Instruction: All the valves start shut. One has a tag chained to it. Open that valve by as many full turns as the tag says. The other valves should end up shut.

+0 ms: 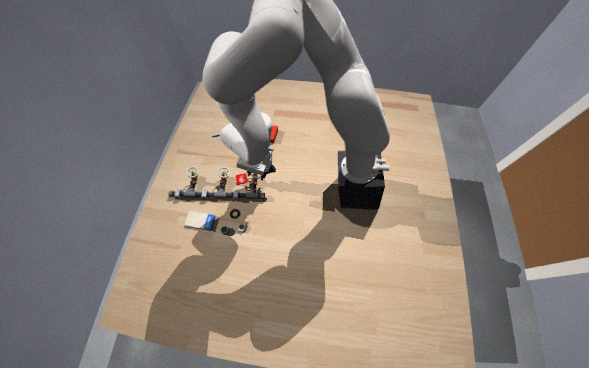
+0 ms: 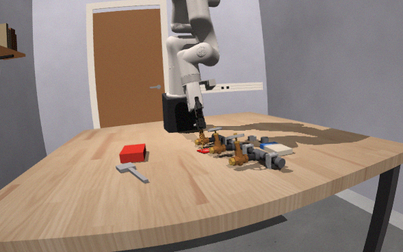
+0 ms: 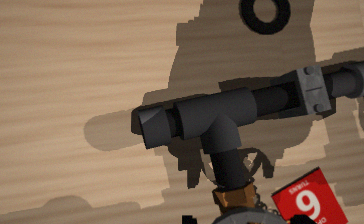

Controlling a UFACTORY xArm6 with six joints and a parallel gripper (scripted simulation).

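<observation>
Now: the red tag 80 mm below my hand, 80 mm ahead of it and 10 mm to the right of it. Also, from my hand: grey hammer-like tool: 240 mm to the right, 210 mm ahead, 80 mm below; then grey box: 210 mm to the left, 190 mm ahead, 70 mm below; then red box: 250 mm to the right, 70 mm below, 50 mm ahead.
</observation>
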